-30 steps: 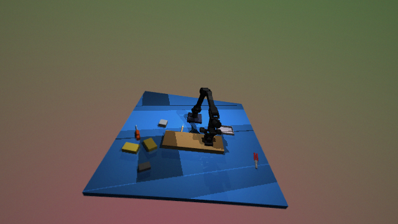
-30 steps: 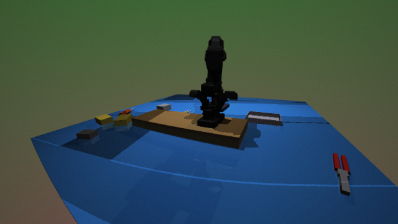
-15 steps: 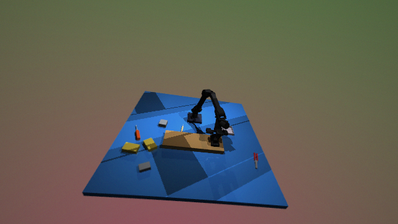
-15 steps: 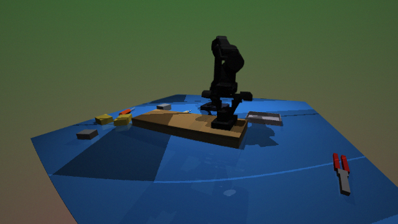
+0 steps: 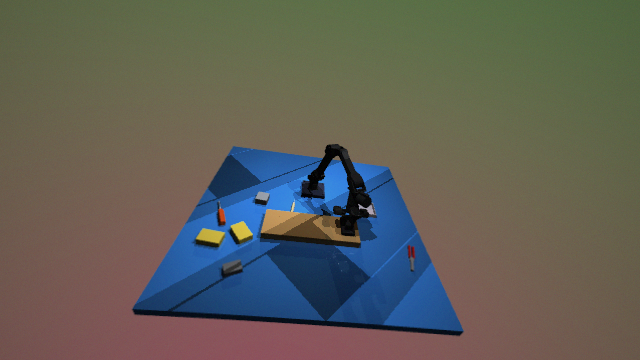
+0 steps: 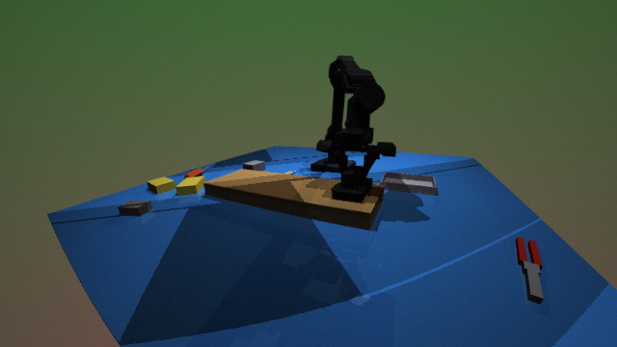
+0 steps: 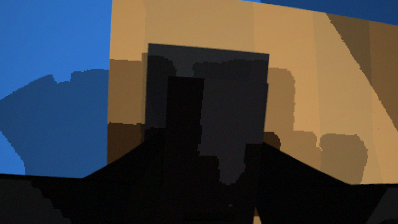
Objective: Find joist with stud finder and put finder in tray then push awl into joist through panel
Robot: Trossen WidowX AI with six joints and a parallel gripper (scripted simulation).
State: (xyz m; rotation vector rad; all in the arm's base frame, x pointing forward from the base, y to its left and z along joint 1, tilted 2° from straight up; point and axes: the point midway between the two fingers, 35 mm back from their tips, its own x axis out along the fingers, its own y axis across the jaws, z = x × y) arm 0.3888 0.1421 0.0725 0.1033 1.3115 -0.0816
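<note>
The grey tray is 200 mm behind my gripper tip, 150 mm to the left of it and 50 mm below it. Round my gripper tip: stud finder (20 mm behind, 20 mm above); then grey block (470 mm to the right, 270 mm behind, 50 mm below).
</note>
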